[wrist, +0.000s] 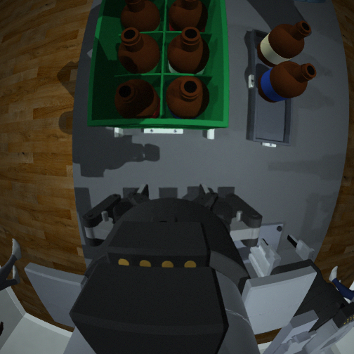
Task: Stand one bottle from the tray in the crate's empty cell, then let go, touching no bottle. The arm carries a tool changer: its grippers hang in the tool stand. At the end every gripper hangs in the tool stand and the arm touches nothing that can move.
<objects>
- cream-banded bottle: 284, 41
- white-banded bottle: 187, 52
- black adaptive gripper: 165, 232
</objects>
